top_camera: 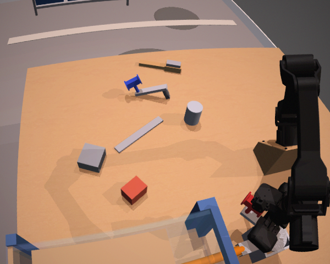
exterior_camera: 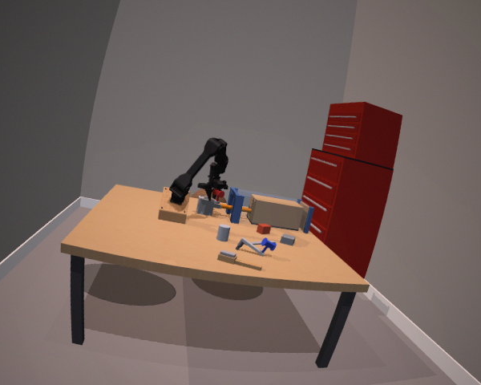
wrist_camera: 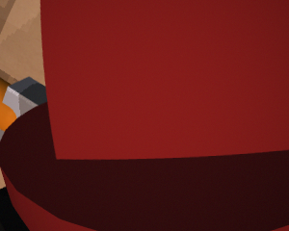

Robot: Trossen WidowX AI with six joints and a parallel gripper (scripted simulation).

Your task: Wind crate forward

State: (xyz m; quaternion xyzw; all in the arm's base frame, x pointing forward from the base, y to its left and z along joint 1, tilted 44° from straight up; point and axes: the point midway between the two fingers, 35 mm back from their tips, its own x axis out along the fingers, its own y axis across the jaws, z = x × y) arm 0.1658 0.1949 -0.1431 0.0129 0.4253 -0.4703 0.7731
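My gripper tip is now 20 mm below the red-gripped winch handle, 10 mm to the left of it and 10 mm short of it. The rest, counted from my gripper tip: blue steel frame 120 mm ahead, 60 mm to the left, 20 mm above; red knob 50 mm above, 40 mm to the right, 30 mm ahead; grey winch 60 mm below, 50 mm behind, 30 mm to the left.
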